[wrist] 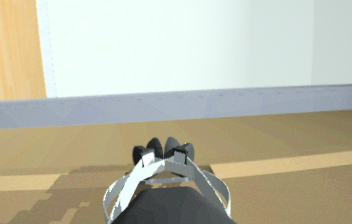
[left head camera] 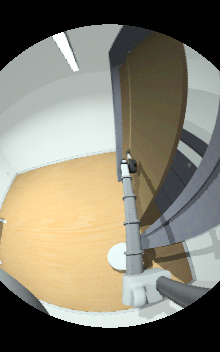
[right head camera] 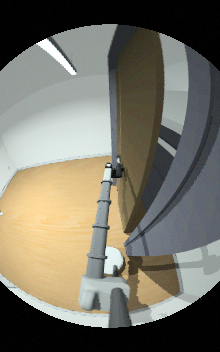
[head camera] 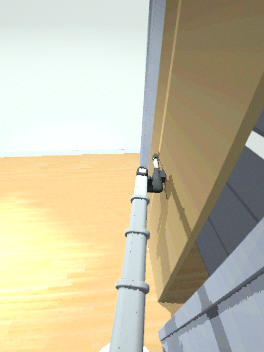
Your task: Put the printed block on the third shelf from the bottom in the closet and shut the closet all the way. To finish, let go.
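Seen in the pictures: gripper, fingertip midpoint: (wrist: 163, 150) (left head camera: 126, 151) (right head camera: 117, 156) (head camera: 154, 156); robot's base, link origin: (left head camera: 122, 255) (right head camera: 107, 259).
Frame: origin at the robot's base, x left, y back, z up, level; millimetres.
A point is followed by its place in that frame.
Note:
The closet's wooden door (head camera: 205, 120) @[z 1365, x -172, y -595 mm] (left head camera: 155, 100) @[z 1539, x -163, y -636 mm] (right head camera: 142, 95) @[z 1574, x -179, y -561 mm] (wrist: 295, 137) @[z 1239, x -88, y -1226 mm] fills the right side of the head views, with a pale upright strip along it. Its near edge stands out from the closet, and dark grey boards (head camera: 235, 210) @[z 683, x -655, y -868 mm] (left head camera: 172, 187) @[z 684, x -615, y -689 mm] show through the gap behind it, so it is partly open. My gripper (head camera: 155, 158) @[z 957, x -64, y -1037 mm] (left head camera: 128, 151) @[z 957, x -64, y -1037 mm] (right head camera: 119, 158) @[z 957, x -64, y -1037 mm] (wrist: 163, 150) @[z 957, x -64, y -1037 mm] is at the end of the extended arm, close in front of the wooden face near the pale strip. Its fingertips are together with nothing seen between them. The printed block does not show in these frames.
A blue-grey closet frame post (head camera: 154, 55) @[z 1511, x -1, y -1454 mm] (left head camera: 118, 110) @[z 1381, x -7, y -1456 mm] (wrist: 200, 105) @[z 1079, x -3, y -1455 mm] stands at the far side. A blue-grey panel (head camera: 215, 315) @[z 969, x -233, y -210 mm] (left head camera: 175, 237) @[z 1002, x -254, y -110 mm] (right head camera: 175, 235) @[z 1264, x -249, y -135 mm] stands at the near right, beside the arm. White walls stand behind the wooden floor (head camera: 60, 240) @[z -28, x 794, y -858 mm] to the left.

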